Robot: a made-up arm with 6 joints.
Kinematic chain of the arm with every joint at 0, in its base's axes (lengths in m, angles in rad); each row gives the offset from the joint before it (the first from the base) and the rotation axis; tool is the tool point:
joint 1: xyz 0 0 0.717 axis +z
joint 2: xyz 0.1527 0 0 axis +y
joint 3: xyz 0 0 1.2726 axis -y
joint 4: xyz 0 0 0.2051 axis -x
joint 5: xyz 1.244 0 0 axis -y
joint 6: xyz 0.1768 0 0 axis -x
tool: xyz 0 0 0
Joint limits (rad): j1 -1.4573..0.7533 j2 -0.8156..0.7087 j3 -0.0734..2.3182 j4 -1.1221..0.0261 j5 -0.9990..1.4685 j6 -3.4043..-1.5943
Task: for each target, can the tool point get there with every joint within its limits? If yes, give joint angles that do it. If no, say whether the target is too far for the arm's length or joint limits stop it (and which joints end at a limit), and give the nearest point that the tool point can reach.
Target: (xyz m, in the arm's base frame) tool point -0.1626 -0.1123 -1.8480
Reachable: no: joint limits stop it (at a limit: joint 1, joint 2, joint 3, joint 4, joint 5) | nearest point 0.2194 -1.9589 0.7791 | short by 3.234 m
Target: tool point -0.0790 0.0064 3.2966
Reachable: yes | joints -0.7318 -0.3022 0.8900 -0.3141 1.0742 -2.9554
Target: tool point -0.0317 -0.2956 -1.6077
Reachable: no: joint limits stop it (at a limit: joint 1, joint 2, joint 3, joint 5) | nearest point 0.2201 -1.9588 0.7791 | short by 2.920 m
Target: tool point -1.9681 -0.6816 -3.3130
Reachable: no: too far | nearest point -1.9266 -0.6672 1.2182 | short by 4.531 m
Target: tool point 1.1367 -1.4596 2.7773
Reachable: yes | joints -0.8941 0.5176 1.0578 -0.4067 0.4082 -1.7896
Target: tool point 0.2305 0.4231 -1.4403
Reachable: no: joint limits stop it (at a limit: joint 1, joint 2, joint 3, joint 5) | nearest point 1.4324 1.3543 0.7792 | short by 2.690 m
